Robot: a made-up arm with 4 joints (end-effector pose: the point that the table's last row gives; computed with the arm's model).
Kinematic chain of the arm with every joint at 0, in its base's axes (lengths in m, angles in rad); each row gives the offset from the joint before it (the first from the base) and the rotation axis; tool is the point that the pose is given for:
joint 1: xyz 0 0 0.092 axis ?
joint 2: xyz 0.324 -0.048 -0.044 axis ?
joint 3: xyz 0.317 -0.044 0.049 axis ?
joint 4: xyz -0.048 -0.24 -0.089 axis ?
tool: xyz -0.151 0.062 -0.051
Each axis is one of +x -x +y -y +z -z.
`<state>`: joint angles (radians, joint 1 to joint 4).
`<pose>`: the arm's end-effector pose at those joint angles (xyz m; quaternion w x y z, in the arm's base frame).
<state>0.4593 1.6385 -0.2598 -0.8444</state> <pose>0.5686 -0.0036 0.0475 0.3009 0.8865 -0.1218 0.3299</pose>
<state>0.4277 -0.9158 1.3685 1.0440</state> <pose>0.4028 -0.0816 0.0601 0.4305 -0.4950 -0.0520 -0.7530</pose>
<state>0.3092 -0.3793 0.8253 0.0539</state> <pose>0.3932 -0.1019 0.0874 0.8740 -0.1336 -0.2020 -0.4213</pose>
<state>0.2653 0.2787 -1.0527 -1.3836</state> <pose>0.7037 -0.3446 0.1620 0.6125 0.5765 0.1842 0.5084</pose>
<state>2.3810 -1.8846 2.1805 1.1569</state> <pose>-0.2097 -0.2426 0.6555 0.2844 -0.5981 0.1386 0.7363</pose>
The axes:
joint 1: -y
joint 2: +x
joint 3: -z
joint 4: -x

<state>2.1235 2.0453 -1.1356 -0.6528</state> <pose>-0.1268 0.1234 0.8386 0.2108 -0.0405 0.3300 -0.9192</pose>
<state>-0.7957 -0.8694 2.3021 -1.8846</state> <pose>0.2828 0.1365 -0.4948 0.6755 0.1145 -0.6881 -0.2389</pose>
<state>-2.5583 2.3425 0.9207 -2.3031</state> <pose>-0.3254 -0.0538 -0.0081 0.1843 0.2373 0.5836 0.7544</pose>
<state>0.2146 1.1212 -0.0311 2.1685</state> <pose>0.5272 -0.1512 -0.2043 0.8593 -0.4970 -0.1081 -0.0547</pose>
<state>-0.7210 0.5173 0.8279 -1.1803</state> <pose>0.2526 -0.0573 -0.1988 0.6123 0.5088 0.0909 -0.5983</pose>
